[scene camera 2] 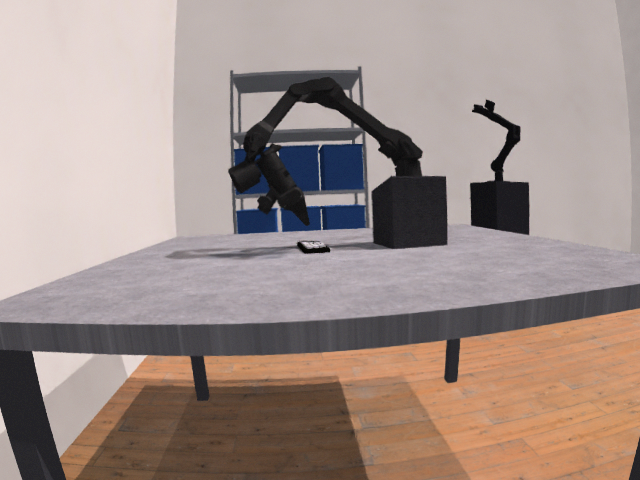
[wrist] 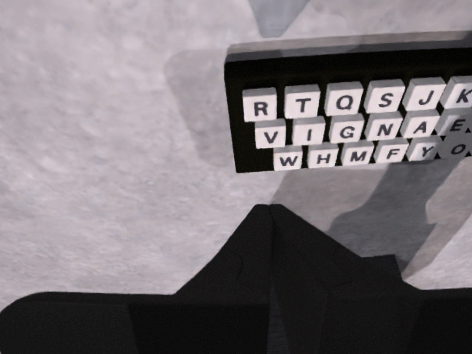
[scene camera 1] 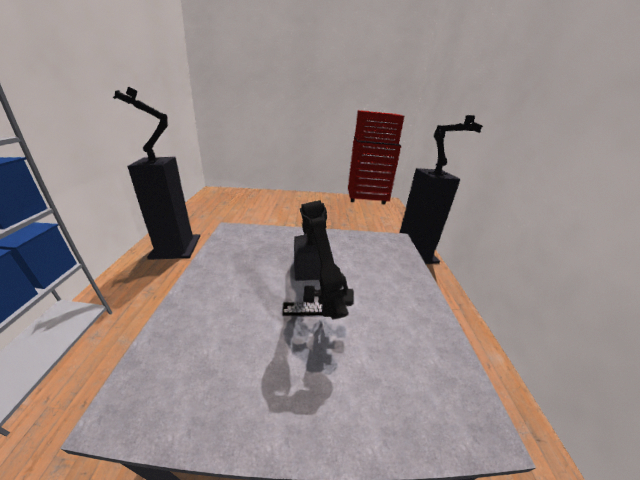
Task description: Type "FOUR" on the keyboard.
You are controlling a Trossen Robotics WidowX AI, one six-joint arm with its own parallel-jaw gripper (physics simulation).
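Places are measured from the arm's base along level axes (x ahead, y left, z up), in metres.
Where they show: gripper, fingertip midpoint: (scene camera 2: 308, 225) (wrist: 267, 217); arm's base at its link origin: (scene camera 2: 410, 182) (scene camera 1: 314, 241).
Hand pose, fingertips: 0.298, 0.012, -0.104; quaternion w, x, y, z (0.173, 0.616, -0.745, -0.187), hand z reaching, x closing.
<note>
Each offset is from my fingertips to the top centre of the thing, as dx, dy, dz. Level surfaces: height alone.
The black keyboard {-0.027, -0.081, -0.054} (scene camera 1: 285, 312) (scene camera 2: 314, 250) (wrist: 250, 165) with white letter keys lies flat on the table. In the wrist view its top row shows the R key {-0.001, -0.002, -0.054} (wrist: 260, 106), T, Q, S, J and K. The middle row shows V, I, G, N, A and E. The bottom row shows W, H, M, the F key {-0.043, -0.066, -0.054} (wrist: 392, 153), Y and the O key {-0.047, -0.102, -0.054} (wrist: 458, 149). The U key does not show in the wrist view; the keyboard's right part is cut off. My gripper (scene camera 2: 307, 224) (wrist: 267, 217) is shut and empty, its tips above the keyboard, clear of the keys.
The grey table {dz -0.070} (scene camera 1: 206, 372) (scene camera 2: 232, 299) bears the arm's black base block (scene camera 1: 306, 260) (scene camera 2: 413, 214). Two other arms stand on black pedestals (scene camera 1: 162, 206) (scene camera 1: 431, 206) beyond it. A red tool cabinet (scene camera 1: 374, 162) stands behind. A shelf rack (scene camera 2: 362, 103) holds blue bins (scene camera 2: 342, 167).
</note>
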